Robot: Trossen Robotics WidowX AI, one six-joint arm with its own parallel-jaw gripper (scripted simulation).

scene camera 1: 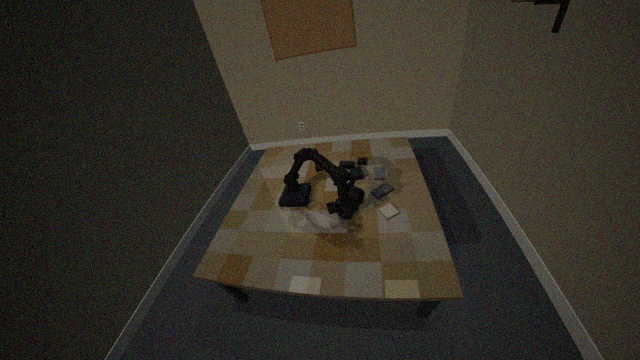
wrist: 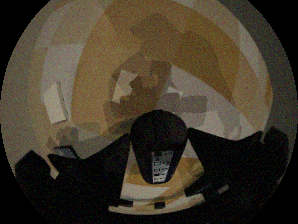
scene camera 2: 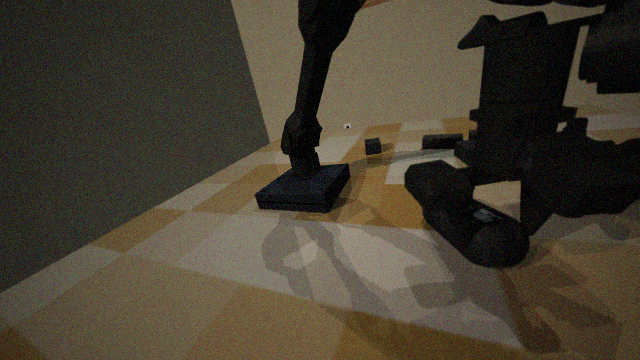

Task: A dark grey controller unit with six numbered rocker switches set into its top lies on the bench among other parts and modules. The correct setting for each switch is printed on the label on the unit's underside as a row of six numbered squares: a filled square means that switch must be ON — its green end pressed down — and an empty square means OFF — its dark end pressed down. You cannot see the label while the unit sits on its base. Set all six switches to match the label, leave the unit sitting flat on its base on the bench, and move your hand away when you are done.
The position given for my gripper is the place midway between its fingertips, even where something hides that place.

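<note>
You'd find my gripper [scene camera 2: 494,239] in the scene here, and that same gripper can be seen at [wrist: 159,134] too.
</note>
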